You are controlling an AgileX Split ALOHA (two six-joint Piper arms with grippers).
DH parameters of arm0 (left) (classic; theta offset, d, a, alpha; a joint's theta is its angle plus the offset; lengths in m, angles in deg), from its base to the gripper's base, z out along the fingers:
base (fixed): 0 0 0 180
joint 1: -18.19 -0.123 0 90
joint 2: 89.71 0 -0.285 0
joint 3: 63.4 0 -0.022 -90
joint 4: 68.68 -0.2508 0 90
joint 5: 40.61 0 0.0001 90
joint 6: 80.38 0.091 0 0
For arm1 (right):
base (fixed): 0 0 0 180
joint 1: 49.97 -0.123 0 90
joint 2: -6.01 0 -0.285 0
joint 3: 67.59 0 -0.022 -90
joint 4: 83.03 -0.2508 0 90
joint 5: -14.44 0 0.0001 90
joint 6: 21.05 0.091 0 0
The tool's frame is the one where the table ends.
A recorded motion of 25 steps. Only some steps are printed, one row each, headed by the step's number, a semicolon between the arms.
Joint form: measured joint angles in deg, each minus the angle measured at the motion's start. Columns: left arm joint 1, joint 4, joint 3, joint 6, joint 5, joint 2; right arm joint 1, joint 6, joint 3, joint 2, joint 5, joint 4.
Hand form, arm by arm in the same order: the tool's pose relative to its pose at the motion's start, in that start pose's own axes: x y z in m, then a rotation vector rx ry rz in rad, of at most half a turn. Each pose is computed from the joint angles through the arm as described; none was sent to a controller.
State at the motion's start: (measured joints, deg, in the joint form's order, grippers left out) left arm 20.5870 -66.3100 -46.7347 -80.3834 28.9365 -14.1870; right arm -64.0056 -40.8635 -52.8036 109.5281 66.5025 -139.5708
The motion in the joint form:
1: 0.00 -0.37 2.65 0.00 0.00 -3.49; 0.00 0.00 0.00 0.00 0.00 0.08
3: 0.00 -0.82 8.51 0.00 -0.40 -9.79; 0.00 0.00 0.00 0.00 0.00 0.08
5: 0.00 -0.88 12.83 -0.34 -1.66 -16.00; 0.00 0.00 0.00 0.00 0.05 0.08
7: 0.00 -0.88 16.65 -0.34 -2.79 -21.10; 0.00 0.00 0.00 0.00 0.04 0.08
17: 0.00 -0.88 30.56 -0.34 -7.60 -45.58; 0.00 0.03 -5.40 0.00 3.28 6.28
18: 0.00 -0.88 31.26 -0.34 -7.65 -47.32; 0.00 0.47 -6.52 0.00 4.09 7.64
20: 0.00 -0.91 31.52 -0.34 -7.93 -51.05; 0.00 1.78 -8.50 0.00 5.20 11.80
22: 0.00 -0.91 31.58 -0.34 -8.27 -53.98; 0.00 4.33 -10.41 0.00 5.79 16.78
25: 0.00 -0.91 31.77 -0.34 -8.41 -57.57; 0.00 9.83 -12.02 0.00 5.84 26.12
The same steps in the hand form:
1: 0.0151 0.0006 -0.0042 -0.0059 -0.0147 0.0028; 0.0000 -0.0001 0.0000 0.0010 0.0004 -0.0009
3: 0.0445 0.0017 -0.0046 -0.0131 -0.0293 0.0058; 0.0000 -0.0001 0.0000 0.0010 0.0004 -0.0009
5: 0.0681 0.0020 -0.0080 -0.0134 -0.0843 0.0014; 0.0001 -0.0001 0.0000 0.0007 0.0012 -0.0009
7: 0.0877 0.0023 -0.0075 -0.0129 -0.1264 0.0022; 0.0001 -0.0001 0.0000 0.0008 0.0010 -0.0009
17: 0.1647 0.0038 -0.0003 -0.0091 -0.3947 0.0085; -0.0106 0.0128 -0.0123 0.0406 0.0156 -0.1253
18: 0.1694 0.0039 0.0003 -0.0088 -0.4137 0.0091; -0.0125 0.0153 -0.0150 0.0508 0.0205 -0.1433
20: 0.1777 0.0039 -0.0043 -0.0082 -0.4791 0.0111; -0.0159 0.0173 -0.0202 0.0969 0.0291 -0.1815
22: 0.1841 0.0038 -0.0084 -0.0073 -0.5351 0.0127; -0.0200 0.0176 -0.0257 0.1597 0.0283 -0.2033
25: 0.1926 0.0038 -0.0121 -0.0062 -0.5968 0.0146; -0.0244 0.0112 -0.0325 0.2910 0.0222 -0.2092

